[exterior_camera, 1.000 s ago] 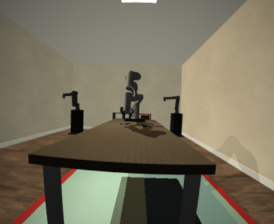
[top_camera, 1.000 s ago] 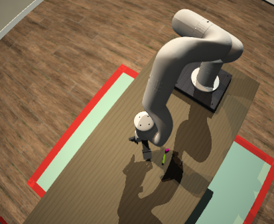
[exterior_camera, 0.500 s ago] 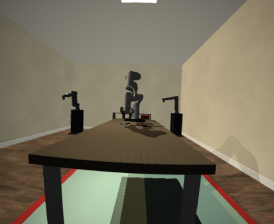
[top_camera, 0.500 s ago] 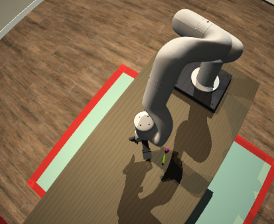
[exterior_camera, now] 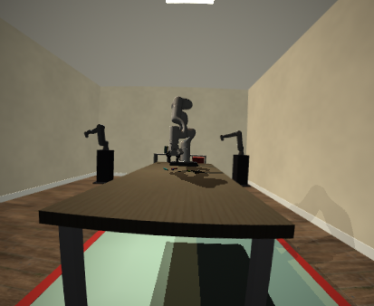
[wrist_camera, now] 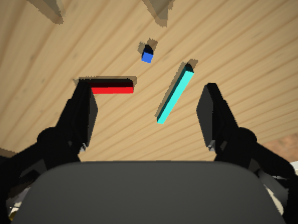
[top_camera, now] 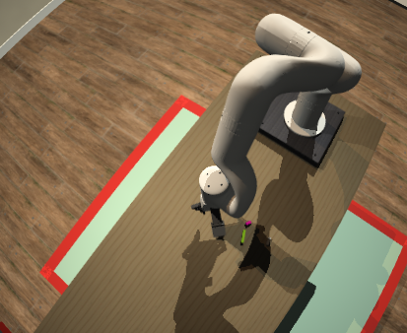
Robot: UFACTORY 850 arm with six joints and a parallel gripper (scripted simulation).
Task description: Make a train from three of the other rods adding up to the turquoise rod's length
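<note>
My hand is 7 cm above the blue rod. From my hand the other things lie so: turquoise rod: 3 cm behind, 7 cm to the right, 7 cm below; red rod: 7 cm behind, 1 cm to the left, 7 cm below; magenta rod: 2 cm behind, 13 cm to the left, 7 cm below.
</note>
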